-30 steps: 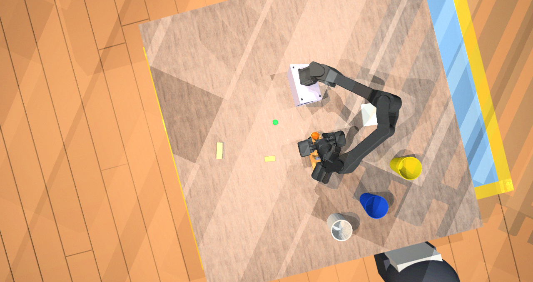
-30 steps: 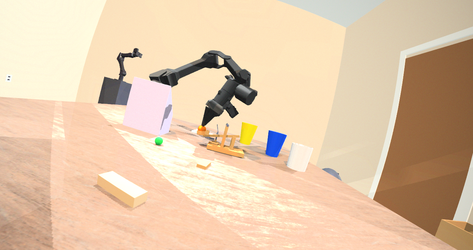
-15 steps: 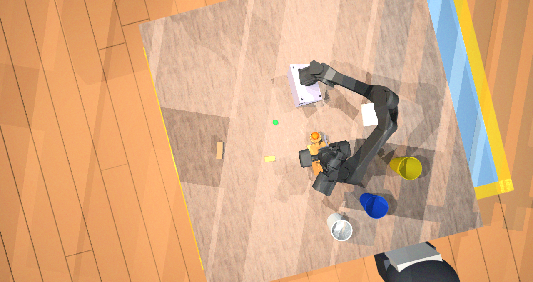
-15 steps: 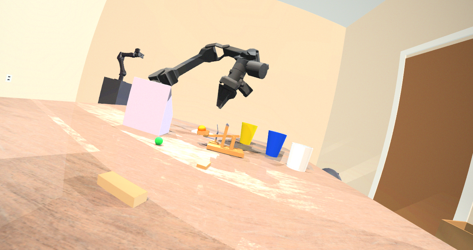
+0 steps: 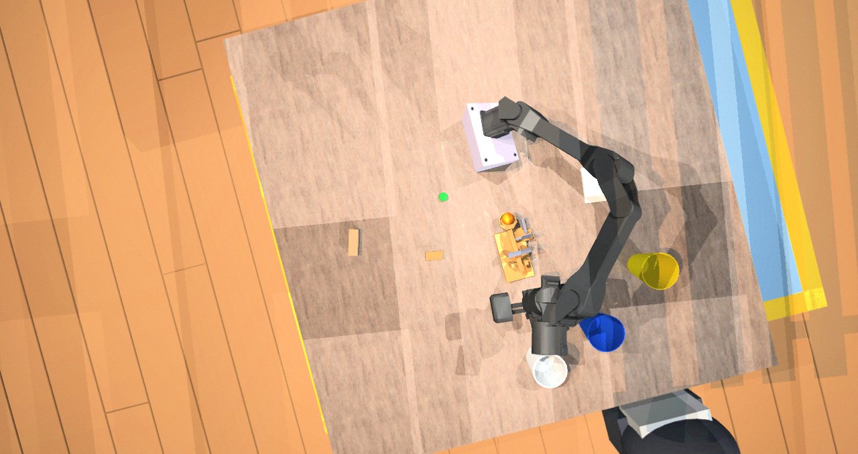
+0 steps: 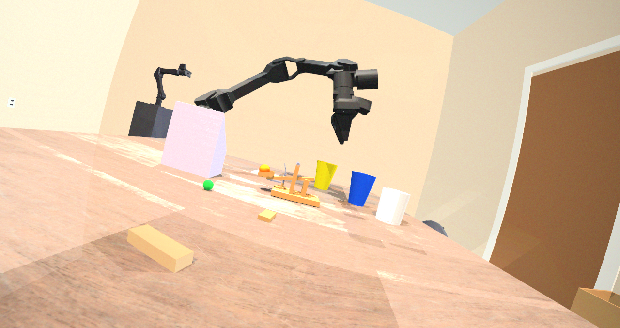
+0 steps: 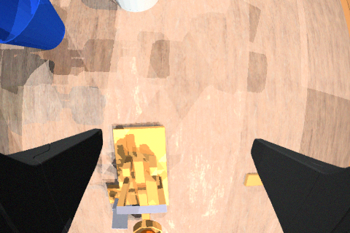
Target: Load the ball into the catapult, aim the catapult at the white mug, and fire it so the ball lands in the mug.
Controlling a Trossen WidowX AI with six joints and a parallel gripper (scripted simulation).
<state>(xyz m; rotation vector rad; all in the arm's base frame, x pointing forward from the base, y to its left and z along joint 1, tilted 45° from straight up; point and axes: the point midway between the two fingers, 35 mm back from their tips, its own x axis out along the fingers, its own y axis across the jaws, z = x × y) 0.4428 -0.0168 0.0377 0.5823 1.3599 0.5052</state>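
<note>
Now: gripper tip 20 cm past the orange ball, 13 cm above it and 1 cm to the right of it. Round my gripper tip: catapult: 14 cm below, 13 cm behind, 4 cm to the left; then blue cup: 21 cm to the left, 17 cm below, 13 cm ahead; then white mug: 21 cm ahead, 17 cm below, 6 cm to the left.
</note>
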